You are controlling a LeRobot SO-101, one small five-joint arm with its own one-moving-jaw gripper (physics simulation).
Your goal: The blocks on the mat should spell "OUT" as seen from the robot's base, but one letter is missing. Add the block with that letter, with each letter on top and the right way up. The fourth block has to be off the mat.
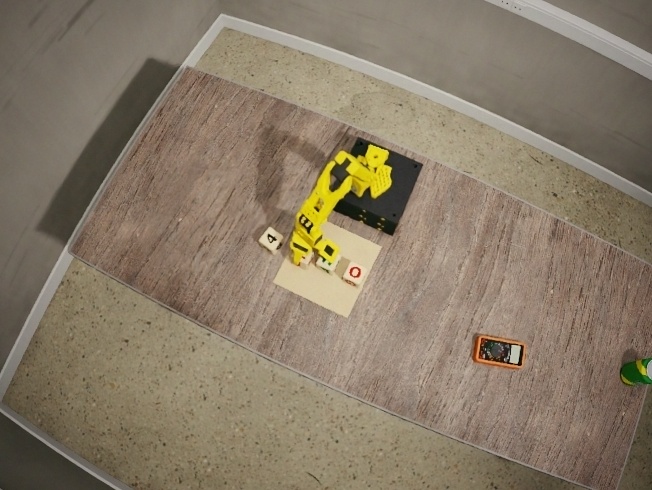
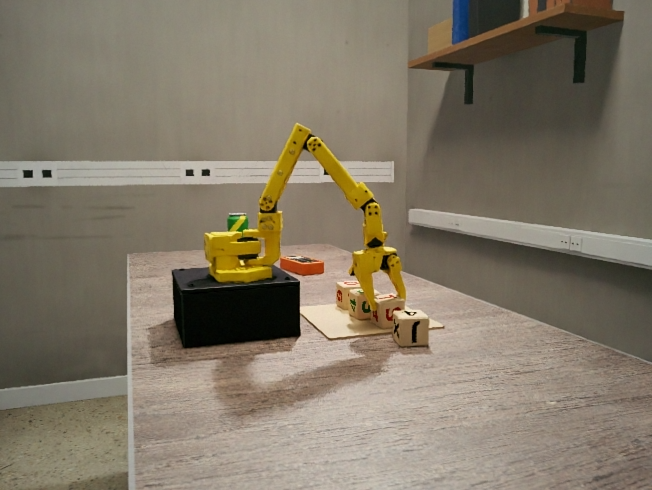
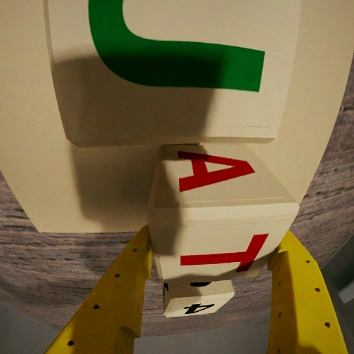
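My gripper (image 1: 312,256) (image 2: 389,301) (image 3: 215,240) is shut on the cream T block (image 1: 304,259) (image 2: 388,316) (image 3: 212,245), its jaws on two opposite sides. The red T faces up and a red A shows on one side. The block is down at the mat (image 1: 316,289) (image 2: 332,324) (image 3: 30,125), near its edge; its underside contact is hidden. Beside it is the green U block (image 1: 327,263) (image 2: 361,305) (image 3: 175,115); any gap is too small to tell. The red O block (image 1: 354,273) (image 2: 345,296) stands on the mat beyond the U.
The fourth block (image 1: 270,239) (image 2: 412,329) (image 3: 199,302), black 4 up, stands on the table (image 1: 173,173) off the mat, close past the T block. The black base box (image 1: 403,184) (image 2: 239,316) is behind the mat. An orange multimeter (image 1: 499,351) (image 2: 302,265) and a green can (image 1: 636,371) (image 2: 237,221) stand farther away.
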